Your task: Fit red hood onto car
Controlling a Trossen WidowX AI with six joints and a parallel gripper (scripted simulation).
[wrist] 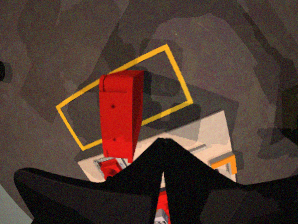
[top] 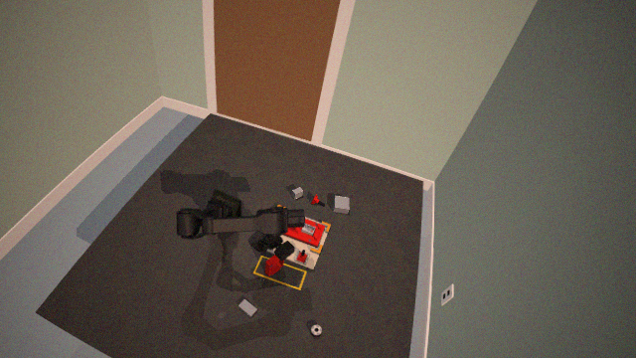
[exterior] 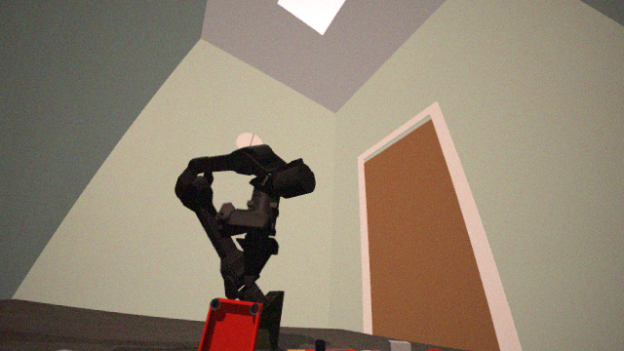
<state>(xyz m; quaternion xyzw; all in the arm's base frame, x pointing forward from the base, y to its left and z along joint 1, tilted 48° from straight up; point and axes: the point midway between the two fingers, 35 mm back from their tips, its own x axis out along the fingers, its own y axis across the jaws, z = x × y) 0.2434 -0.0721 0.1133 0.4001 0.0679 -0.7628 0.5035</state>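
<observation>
My gripper tip is 7 cm above the red hood, 3 cm short of it and 2 cm to the left of it. The rest, counted from my gripper tip: small wheel: 24 cm ahead, 21 cm to the right, 11 cm below; cream jig plate: 17 cm to the left, 11 cm below, 7 cm ahead.
</observation>
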